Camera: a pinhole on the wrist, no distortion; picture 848 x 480 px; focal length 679.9 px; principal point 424.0 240.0 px. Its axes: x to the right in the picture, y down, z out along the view. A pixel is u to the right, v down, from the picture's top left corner.
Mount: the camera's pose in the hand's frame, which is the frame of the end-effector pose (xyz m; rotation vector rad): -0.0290 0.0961 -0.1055 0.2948 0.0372 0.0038
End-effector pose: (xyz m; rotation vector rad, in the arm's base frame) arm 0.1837 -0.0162 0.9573 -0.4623 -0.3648 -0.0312
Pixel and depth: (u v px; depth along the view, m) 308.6 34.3 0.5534
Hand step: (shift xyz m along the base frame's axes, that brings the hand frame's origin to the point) -0.2485 -0.0405 0.3758
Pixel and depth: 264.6 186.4 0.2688
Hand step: -0.1267 0.0584 0.0952
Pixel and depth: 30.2 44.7 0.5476
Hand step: -0.4581 -0.0414 0.2979
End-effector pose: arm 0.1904 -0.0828 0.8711 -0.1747 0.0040 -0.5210
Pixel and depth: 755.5 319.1 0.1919
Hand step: 0.0971 0.0312 0.0723
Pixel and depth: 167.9 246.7 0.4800
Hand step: -0.1690 0.1202 0.3550
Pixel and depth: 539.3 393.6 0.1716
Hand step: 0.0504 0.0794 0.0541
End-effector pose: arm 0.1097 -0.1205 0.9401 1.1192 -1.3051 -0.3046
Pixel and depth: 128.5 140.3 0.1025
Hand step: -0.0327 0.0809 -0.0003
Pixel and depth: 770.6 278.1 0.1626
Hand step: -0.0474 -0.0396 0.0751
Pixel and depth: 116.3 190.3 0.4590
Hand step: -0.3270 -0.0314 -0.2345
